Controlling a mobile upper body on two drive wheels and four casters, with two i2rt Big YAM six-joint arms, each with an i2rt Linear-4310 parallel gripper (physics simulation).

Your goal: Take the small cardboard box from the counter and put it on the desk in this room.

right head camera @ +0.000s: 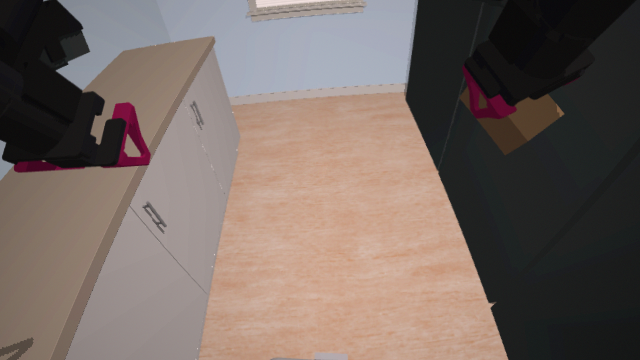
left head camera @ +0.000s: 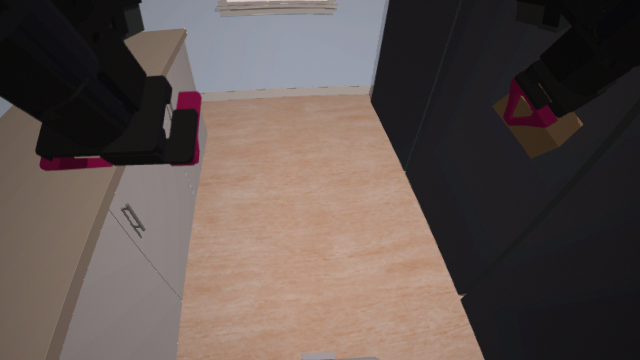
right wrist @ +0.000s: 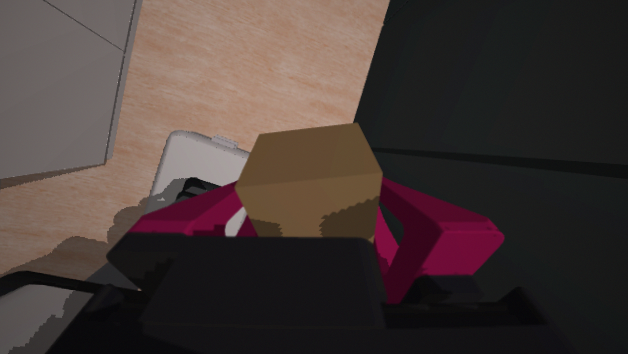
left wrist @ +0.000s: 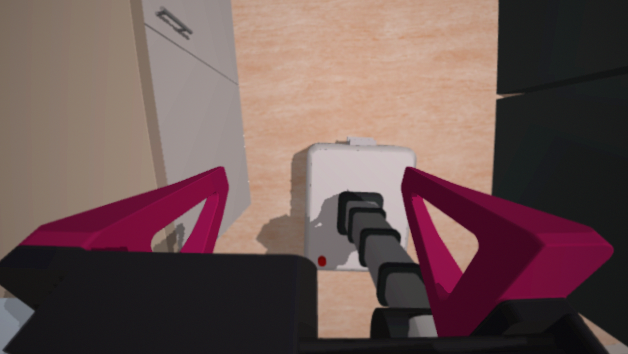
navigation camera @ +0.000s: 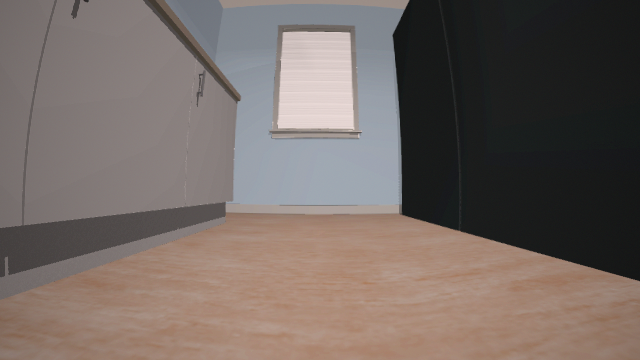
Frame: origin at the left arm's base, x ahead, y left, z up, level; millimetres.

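Seen in the pictures: left gripper, fingertip midpoint: (right head camera: 115, 161) (left head camera: 154, 158) (left wrist: 314, 176); right gripper, fingertip midpoint: (right head camera: 495, 103) (left head camera: 522, 112) (right wrist: 314, 176).
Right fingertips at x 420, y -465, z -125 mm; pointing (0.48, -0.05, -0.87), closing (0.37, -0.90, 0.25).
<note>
A point is followed by its place in that frame.
The small cardboard box (left head camera: 537, 137) {x 367, y -459, z -128 mm} (right head camera: 510, 131) {x 362, y -461, z -124 mm} (right wrist: 310, 175) {x 423, y -448, z -77 mm} is brown and held between the fingers of my right gripper (right wrist: 314, 176) {x 420, y -465, z -125 mm}, raised in front of the dark cabinets at the right of both head views. My left gripper (left wrist: 314, 176) {x 338, y 1, z -141 mm} is open with its pink fingers wide apart, at the left of both head views near the counter. The counter (left head camera: 60, 210) {x 533, y 463, z -500 mm} (right head camera: 60, 215) {x 499, y 544, z -500 mm} (left wrist: 65, 100) {x 416, y 507, z -500 mm} has a beige top and light doors and runs along the left side; its edge also shows in the navigation view (navigation camera: 200, 52) {x 1178, y 417, z -534 mm}. A desk that I can tell as such does not show.
Tall dark cabinets (left head camera: 540, 240) (right head camera: 565, 210) {x 661, y -1003, z -674 mm} (navigation camera: 540, 140) {x 1041, y -965, z -1002 mm} (right wrist: 500, 90) {x 821, y -987, z -429 mm} line the right side. A wooden floor (left head camera: 310, 210) {x 1222, y -228, z -1410 mm} (navigation camera: 320, 280) {x 895, y -183, z -1410 mm} runs between them and the counter to a blue wall (navigation camera: 320, 170) {x 2547, y -41, z -981 mm} with a window (navigation camera: 316, 80) {x 2537, y 5, z -25 mm}. My white base (left wrist: 330, 170) {x 202, y -77, z -1150 mm} stands between both sides.
</note>
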